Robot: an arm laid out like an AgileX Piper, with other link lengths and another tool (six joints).
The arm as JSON. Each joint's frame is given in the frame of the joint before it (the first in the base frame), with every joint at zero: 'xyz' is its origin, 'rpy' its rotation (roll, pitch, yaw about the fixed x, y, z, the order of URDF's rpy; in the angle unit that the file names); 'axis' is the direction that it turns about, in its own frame. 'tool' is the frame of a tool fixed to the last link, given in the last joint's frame.
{
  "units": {
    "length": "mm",
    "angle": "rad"
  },
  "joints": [
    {
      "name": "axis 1",
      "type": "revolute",
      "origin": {
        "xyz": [
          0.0,
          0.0,
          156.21
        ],
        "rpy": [
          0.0,
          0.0,
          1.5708
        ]
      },
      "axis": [
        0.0,
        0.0,
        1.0
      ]
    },
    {
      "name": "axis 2",
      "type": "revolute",
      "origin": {
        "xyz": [
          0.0,
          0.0,
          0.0
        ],
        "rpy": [
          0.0,
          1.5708,
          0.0
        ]
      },
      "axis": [
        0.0,
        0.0,
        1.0
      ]
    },
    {
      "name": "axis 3",
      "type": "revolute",
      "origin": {
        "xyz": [
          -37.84,
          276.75,
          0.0
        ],
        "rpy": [
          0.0,
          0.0,
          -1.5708
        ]
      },
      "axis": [
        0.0,
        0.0,
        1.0
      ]
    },
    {
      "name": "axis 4",
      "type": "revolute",
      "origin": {
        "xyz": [
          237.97,
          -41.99,
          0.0
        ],
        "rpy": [
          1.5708,
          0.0,
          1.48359
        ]
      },
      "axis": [
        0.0,
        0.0,
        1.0
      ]
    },
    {
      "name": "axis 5",
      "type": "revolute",
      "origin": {
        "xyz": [
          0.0,
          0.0,
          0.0
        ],
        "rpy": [
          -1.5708,
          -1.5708,
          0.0
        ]
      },
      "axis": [
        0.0,
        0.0,
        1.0
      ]
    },
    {
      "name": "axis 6",
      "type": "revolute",
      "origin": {
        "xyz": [
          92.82,
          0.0,
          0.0
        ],
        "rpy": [
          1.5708,
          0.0,
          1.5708
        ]
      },
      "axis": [
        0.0,
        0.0,
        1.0
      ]
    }
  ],
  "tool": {
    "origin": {
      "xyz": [
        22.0,
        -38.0,
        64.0
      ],
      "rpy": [
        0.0,
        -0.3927,
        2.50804
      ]
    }
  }
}
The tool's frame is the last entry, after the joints.
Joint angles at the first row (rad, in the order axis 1, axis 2, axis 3, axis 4, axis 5, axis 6):
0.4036, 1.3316, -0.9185, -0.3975, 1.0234, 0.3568
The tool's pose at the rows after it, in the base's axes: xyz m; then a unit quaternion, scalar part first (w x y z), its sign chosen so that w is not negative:
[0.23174, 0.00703, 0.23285, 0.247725, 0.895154, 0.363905, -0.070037]
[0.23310, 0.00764, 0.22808, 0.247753, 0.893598, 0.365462, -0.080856]
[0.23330, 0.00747, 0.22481, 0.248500, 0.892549, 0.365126, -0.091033]
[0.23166, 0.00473, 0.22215, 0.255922, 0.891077, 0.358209, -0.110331]
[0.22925, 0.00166, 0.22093, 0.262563, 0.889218, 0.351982, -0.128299]
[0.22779, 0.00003, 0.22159, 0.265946, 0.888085, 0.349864, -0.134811]
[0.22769, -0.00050, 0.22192, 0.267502, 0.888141, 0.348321, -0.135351]
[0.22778, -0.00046, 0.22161, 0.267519, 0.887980, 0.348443, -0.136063]
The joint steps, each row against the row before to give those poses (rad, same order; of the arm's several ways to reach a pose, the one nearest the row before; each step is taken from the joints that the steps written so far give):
0.0000, 0.0241, -0.0001, -0.0008, 0.0040, 0.0019
0.0000, 0.0219, 0.0001, 0.0000, 0.0006, 0.0013
0.0000, 0.0157, 0.0000, -0.0016, 0.0058, 0.0035
0.0016, 0.0193, 0.0000, -0.0174, 0.0250, 0.0202
0.0000, 0.0131, 0.0000, -0.0134, 0.0274, 0.0136
0.0000, 0.0009, 0.0000, -0.0059, 0.0138, 0.0028
0.0000, 0.0000, 0.0000, -0.0039, 0.0021, 0.0038
0.0000, 0.0015, -0.0001, 0.0000, 0.0000, 0.0000

